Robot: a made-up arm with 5 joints.
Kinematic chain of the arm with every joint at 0, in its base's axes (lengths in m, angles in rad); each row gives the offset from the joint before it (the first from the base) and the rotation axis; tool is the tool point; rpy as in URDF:
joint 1: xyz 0 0 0.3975 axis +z
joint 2: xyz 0 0 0 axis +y
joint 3: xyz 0.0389 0 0.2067 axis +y
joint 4: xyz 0.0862 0 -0.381 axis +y
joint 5: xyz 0.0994 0 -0.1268 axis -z
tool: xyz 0 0 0 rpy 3.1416 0 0
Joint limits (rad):
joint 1: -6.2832..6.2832
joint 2: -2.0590..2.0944
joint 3: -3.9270..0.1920
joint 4: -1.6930..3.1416
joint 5: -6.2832..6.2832
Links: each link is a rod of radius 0.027 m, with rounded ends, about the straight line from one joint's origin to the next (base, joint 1, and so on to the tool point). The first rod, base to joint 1, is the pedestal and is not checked.
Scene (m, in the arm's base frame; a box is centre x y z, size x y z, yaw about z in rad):
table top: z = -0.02
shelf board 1: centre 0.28 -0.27 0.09 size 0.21 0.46 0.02 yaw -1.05
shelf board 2: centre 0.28 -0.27 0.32 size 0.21 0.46 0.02 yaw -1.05
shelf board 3: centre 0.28 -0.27 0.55 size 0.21 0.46 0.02 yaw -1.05
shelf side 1: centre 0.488 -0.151 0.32 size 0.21 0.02 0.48 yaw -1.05
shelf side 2: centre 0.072 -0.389 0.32 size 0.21 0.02 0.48 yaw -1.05
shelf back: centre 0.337 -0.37 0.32 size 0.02 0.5 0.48 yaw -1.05
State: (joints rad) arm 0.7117 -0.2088 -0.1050 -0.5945 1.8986
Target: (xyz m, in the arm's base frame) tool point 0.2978 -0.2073 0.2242
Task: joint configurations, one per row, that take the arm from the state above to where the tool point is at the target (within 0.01 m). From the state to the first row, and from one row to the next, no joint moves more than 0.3 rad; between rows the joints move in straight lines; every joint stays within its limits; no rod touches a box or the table.
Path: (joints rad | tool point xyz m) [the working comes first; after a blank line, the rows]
Joints at the target: -0.6081 -0.0380 -0.2006 -0.4705 1.8986
Straight joint move there: clear.

1: 0.4477 -0.1746 -0.1241 -0.5697 1.8986 | 0.3226 0.1549 0.2630
2: 0.1838 -0.1405 -0.1433 -0.5449 1.8986 | 0.3536 0.0657 0.2536
3: -0.0802 -0.1063 -0.1624 -0.5201 1.8986 | 0.3599 -0.0289 0.2439
4: -0.3441 -0.0722 -0.1815 -0.4953 1.8986 | 0.3409 -0.1222 0.2341
5: -0.6081 -0.0380 -0.2006 -0.4705 1.8986 | 0.2978 -0.2073 0.2242

